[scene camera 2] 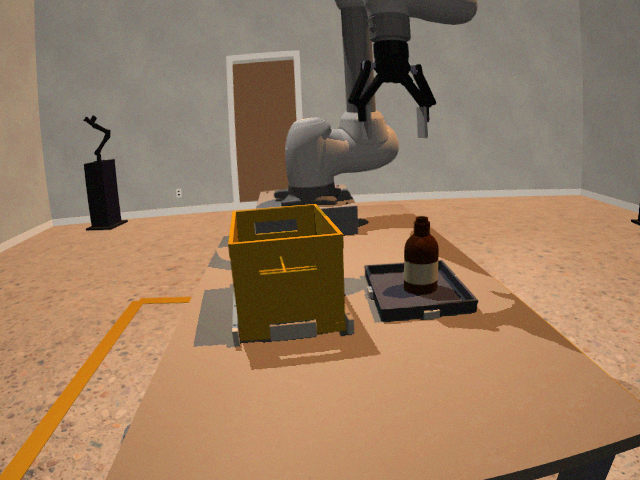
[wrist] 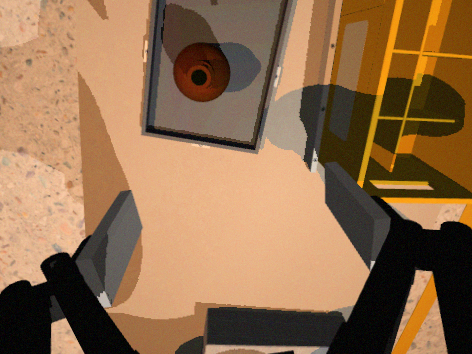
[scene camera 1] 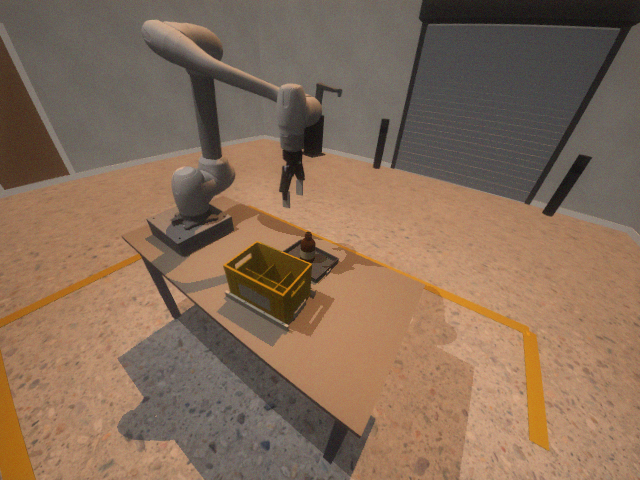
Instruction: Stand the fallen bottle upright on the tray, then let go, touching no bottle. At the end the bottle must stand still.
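Places are measured from the arm's base along level axes (x back, y right, z up), in millimetres.
Pixels of known places: gripper, between the fingertips: (scene camera 2: 396,138) (wrist: 230,196) (scene camera 1: 293,200); arm's base, origin of its link: (scene camera 2: 312,198) (scene camera 1: 196,217).
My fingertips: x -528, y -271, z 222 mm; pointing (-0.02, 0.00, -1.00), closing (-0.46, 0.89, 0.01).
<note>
Ahead of a thing's pixels: the offset from my fingertips to its top centre. Level surfaces: height alone.
A brown bottle @(dx -51, dy -48, dz -159 mm) (scene camera 1: 308,248) (scene camera 2: 421,258) (wrist: 201,72) with a pale label stands upright on the dark tray @(dx -63, dy -38, dz -294 mm) (scene camera 1: 327,272) (scene camera 2: 428,312) (wrist: 200,141). The bottle is inside the tray's rim and apart from its walls. My gripper (scene camera 1: 293,197) (scene camera 2: 393,124) (wrist: 230,196) points down, open and empty. It hangs high above the table, on the robot-base side of the tray, well apart from the bottle. In the wrist view the bottle and tray lie beyond the fingertips, and the far end of the tray is cut off.
A yellow crate @(dx -134, dy +227, dz -144 mm) (scene camera 1: 258,294) (scene camera 2: 289,289) (wrist: 367,145) with inner dividers stands beside the tray on the table @(dz -319 mm) (scene camera 1: 361,351) (scene camera 2: 361,413) (wrist: 225,200). Pale brackets sit around its foot. The robot's base (scene camera 1: 191,232) (scene camera 2: 341,219) (wrist: 275,327) is at the table's other end.
</note>
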